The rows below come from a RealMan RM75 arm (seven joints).
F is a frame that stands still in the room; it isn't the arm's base.
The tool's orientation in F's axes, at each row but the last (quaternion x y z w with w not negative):
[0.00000 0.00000 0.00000 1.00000]
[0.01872 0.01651 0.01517 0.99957]
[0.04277 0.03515 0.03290 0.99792]
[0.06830 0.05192 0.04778 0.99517]
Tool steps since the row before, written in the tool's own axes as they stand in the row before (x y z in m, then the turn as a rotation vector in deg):
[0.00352 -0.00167 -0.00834 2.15 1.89 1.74]
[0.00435 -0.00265 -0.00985 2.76 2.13 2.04]
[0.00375 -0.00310 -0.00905 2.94 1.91 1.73]
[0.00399 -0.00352 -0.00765 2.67 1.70 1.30]
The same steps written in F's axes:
[0.00352 -0.00167 -0.00834 2.15 1.89 1.74]
[0.00409 -0.00215 -0.01008 2.76 2.14 2.03]
[0.00327 -0.00207 -0.00952 2.93 1.96 1.69]
[0.00342 -0.00206 -0.00842 2.64 1.78 1.26]

